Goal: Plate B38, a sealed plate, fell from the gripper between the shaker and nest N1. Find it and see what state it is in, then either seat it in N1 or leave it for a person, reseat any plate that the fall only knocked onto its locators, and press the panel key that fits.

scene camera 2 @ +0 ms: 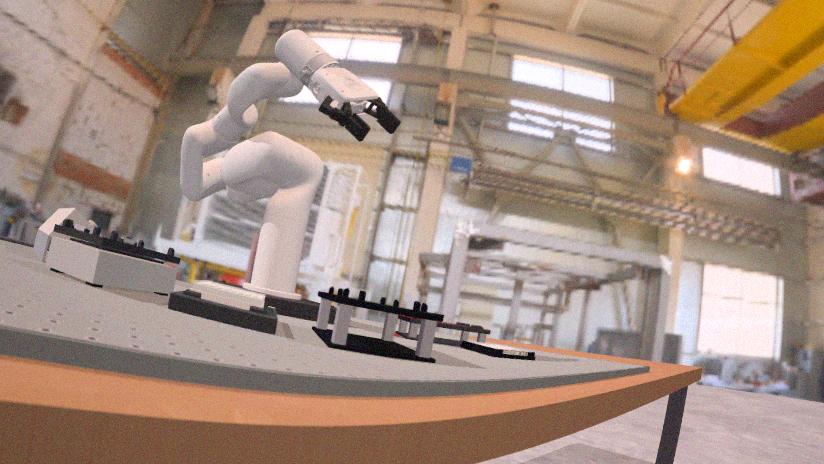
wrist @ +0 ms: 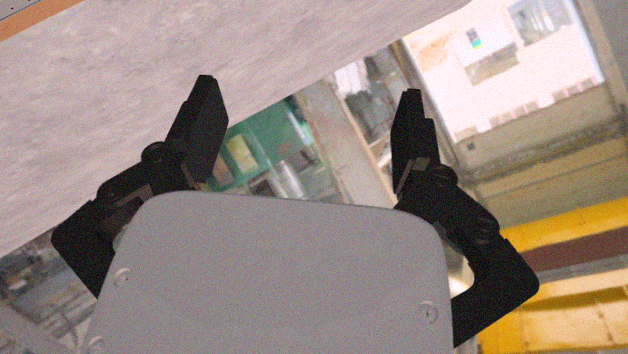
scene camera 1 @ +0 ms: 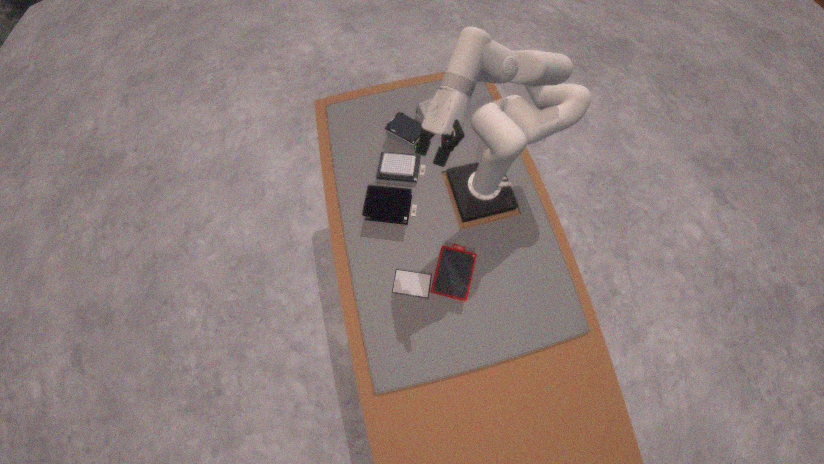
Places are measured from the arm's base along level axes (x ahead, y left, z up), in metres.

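Pixels of known places: gripper, fingertip midpoint: [scene camera 2: 381,131] [wrist: 308,103] [scene camera 1: 428,159]; arm's base, origin of the base link: [scene camera 2: 271,293] [scene camera 1: 484,185].
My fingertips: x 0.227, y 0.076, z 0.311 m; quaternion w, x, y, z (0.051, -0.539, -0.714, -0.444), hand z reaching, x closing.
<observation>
Ahead of a thing's pixels: the offset from my fingertips to its middle. "spot": to the spot under its first point. Level surfaces: height alone.
My gripper [scene camera 1: 432,153] [scene camera 2: 377,131] [wrist: 308,103] is open and empty, high above the table. A pale plate @(dx +0.097, dy -0.190, dz -0.309 m) [scene camera 1: 397,164] [scene camera 2: 230,293] sits on a low black nest @(dx +0.097, dy -0.190, dz -0.327 m) [scene camera 1: 396,179] [scene camera 2: 219,314]. A white-topped plate with a dark edge @(dx +0.067, dy +0.271, dz -0.332 m) [scene camera 1: 411,283] [scene camera 2: 498,350] lies low on the mat, beside a red-rimmed dark stand [scene camera 1: 453,273]. The dark-topped shaker @(spot: dx +0.068, dy -0.348, dz -0.285 m) [scene camera 1: 403,127] [scene camera 2: 123,268] stands at the far end in scene camera 1. No label is readable, so I cannot tell which plate is B38, which nest is N1, or the seal's state. The panel keys cannot be made out.
A raised black platform on posts @(spot: dx +0.139, dy -0.012, dz -0.283 m) [scene camera 1: 387,203] [scene camera 2: 380,305] stands near the low nest. A pale wedge-shaped box @(dx -0.105, dy -0.475, dz -0.298 m) [scene camera 2: 60,221] stands behind the shaker. The arm's black base plate [scene camera 1: 464,201] is right of the nests in scene camera 1. The grey mat @(dz -0.339 m) [scene camera 1: 478,345] lies on an orange-brown table @(dz -0.352 m) [scene camera 1: 501,415].
</observation>
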